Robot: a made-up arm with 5 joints.
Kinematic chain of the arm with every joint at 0, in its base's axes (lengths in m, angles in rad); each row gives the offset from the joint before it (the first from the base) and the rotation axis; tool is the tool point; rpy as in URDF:
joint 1: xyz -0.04 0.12 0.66 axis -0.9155 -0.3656 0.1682
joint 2: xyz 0 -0.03 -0.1 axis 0.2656 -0.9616 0.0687
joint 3: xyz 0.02 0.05 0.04 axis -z
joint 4: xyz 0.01 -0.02 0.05 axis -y
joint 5: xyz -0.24 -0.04 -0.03 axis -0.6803 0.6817 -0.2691
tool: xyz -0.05 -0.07 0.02 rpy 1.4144 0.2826 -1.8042
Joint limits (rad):
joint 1: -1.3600..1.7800
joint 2: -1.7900..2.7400
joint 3: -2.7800..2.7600
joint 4: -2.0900..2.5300
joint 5: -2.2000..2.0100
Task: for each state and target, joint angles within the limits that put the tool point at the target. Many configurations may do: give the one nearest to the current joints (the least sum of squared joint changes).
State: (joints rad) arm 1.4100 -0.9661 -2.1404 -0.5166 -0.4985
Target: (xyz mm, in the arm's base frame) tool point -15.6 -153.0 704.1
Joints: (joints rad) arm 0.8001 -1.3323 -1.3208 0.3476 -1.0825
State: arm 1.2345 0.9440 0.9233 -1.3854 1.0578
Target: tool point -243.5 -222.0 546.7
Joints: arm 1.2524 1.6681 0.8792 -0.9543 0.9082
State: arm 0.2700 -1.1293 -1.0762 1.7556 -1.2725
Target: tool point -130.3 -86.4 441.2
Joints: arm 0.4604 -1.4551 -0.9114 1.3637 -1.1493
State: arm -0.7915 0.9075 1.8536 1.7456 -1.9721
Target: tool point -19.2 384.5 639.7
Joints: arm -1.3600 0.9617 2.1509 1.2865 -1.5475
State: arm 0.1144 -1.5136 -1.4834 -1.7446 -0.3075
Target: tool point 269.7 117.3 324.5
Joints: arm -0.2015 -1.7900 -1.5379 -1.4410 -0.4913
